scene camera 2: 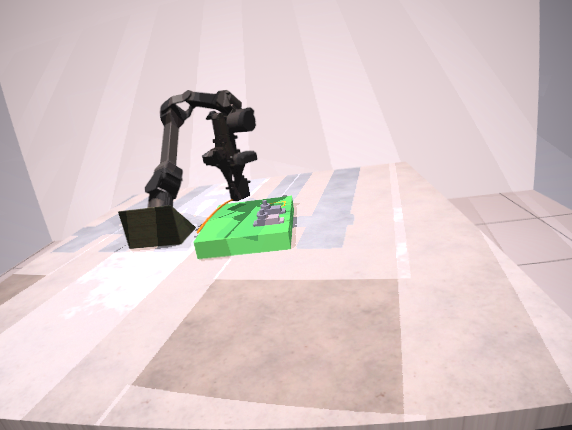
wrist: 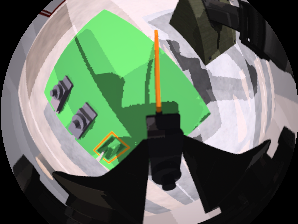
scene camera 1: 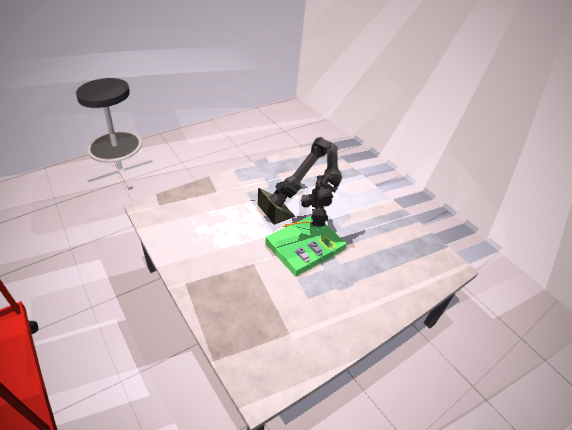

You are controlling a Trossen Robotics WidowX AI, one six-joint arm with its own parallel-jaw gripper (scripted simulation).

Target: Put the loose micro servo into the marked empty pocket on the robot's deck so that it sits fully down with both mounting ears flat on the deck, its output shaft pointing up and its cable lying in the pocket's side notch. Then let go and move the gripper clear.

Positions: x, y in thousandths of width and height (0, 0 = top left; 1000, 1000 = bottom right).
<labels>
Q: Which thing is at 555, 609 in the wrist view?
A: A black micro servo.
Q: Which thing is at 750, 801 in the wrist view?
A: My gripper.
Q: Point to a green deck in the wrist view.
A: At 371, 279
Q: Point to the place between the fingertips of my gripper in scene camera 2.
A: At 410, 431
</labels>
